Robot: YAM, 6 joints.
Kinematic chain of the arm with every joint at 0, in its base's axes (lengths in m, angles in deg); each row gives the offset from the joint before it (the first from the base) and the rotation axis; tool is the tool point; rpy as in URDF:
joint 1: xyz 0 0 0.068 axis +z
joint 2: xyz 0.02 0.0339 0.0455 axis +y
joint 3: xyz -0.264 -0.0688 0 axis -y
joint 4: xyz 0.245 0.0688 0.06 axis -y
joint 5: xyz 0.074 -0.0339 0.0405 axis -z
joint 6: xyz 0.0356 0 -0.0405 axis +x
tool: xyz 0 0 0 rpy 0 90 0
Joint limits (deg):
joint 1: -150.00..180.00
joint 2: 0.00..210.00
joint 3: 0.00..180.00
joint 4: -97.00..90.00
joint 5: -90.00..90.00
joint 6: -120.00..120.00
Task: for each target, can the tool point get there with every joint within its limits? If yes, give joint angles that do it. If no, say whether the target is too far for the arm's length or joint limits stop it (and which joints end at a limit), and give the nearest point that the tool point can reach.
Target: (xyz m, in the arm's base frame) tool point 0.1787 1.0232 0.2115
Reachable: no: too far | nearest point 0.1106 0.6334 0.1734 | short by 0.398 m
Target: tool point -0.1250 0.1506 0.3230
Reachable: yes | joints 132.90 52.82 52.60 -33.51 17.95 72.89
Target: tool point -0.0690 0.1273 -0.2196
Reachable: yes | joints 120.16 181.97 63.31 -14.10 6.86 32.62
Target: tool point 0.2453 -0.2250 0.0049
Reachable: yes | joints -47.93 138.29 41.36 75.06 -61.80 -86.55
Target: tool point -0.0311 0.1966 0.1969
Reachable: yes | joints 89.43 62.75 28.32 -11.07 -68.07 -72.41
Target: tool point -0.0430 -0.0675 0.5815
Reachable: yes | joints 81.88 37.73 102.03 -21.19 -67.98 59.51
